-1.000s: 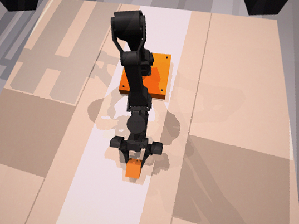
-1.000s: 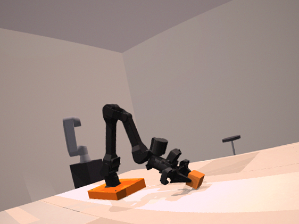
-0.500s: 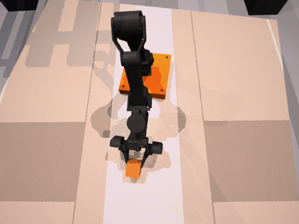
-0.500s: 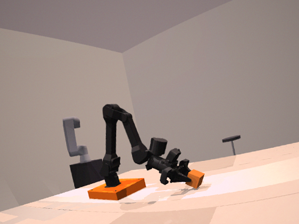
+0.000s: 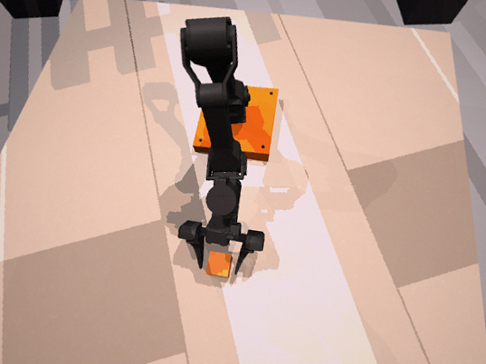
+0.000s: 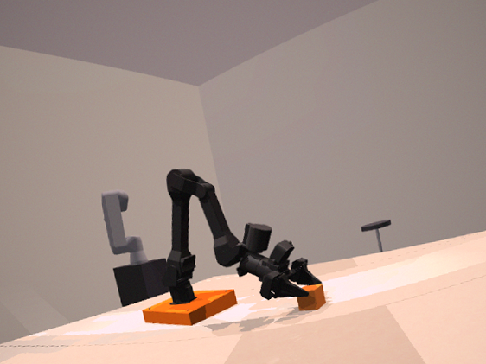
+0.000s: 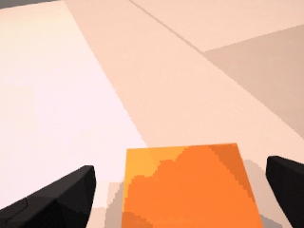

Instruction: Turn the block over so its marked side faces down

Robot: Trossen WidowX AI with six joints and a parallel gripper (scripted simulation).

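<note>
My gripper tip is now 30 mm above the orange block and 20 mm past it.
</note>
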